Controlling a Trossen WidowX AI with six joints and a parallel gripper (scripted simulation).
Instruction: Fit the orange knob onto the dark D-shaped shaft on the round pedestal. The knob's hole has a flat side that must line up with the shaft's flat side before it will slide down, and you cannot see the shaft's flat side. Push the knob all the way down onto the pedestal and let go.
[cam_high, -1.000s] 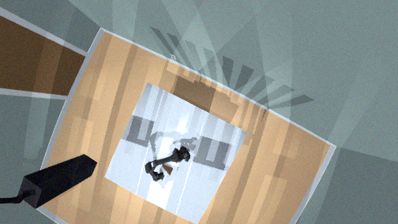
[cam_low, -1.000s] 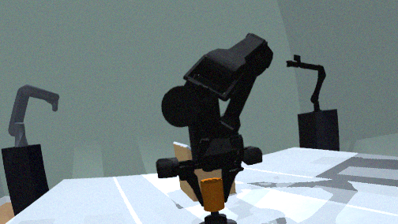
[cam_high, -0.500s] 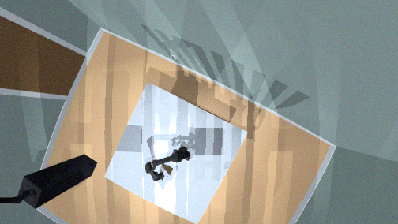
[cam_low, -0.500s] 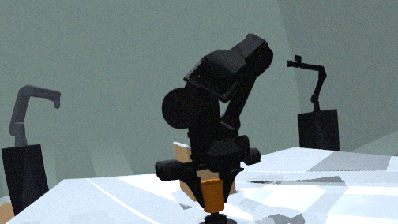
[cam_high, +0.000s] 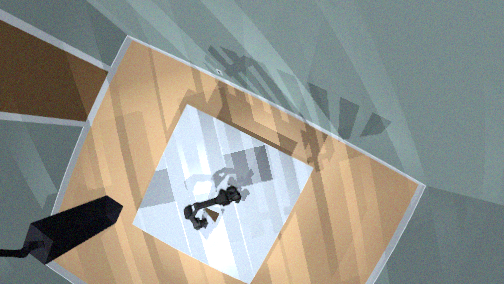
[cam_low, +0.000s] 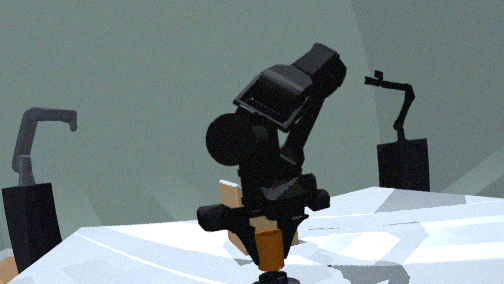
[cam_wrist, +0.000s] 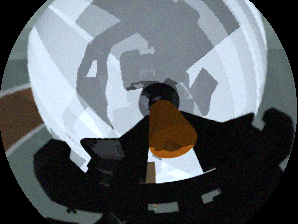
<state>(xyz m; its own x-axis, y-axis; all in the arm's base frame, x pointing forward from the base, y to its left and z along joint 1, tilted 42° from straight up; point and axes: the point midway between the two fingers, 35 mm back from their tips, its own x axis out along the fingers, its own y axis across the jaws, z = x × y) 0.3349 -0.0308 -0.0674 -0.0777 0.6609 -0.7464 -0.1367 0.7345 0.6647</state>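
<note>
My gripper tip is 2 cm below the orange knob. The rest, counted from my gripper tip: dark round pedestal (4 cm below).
</note>
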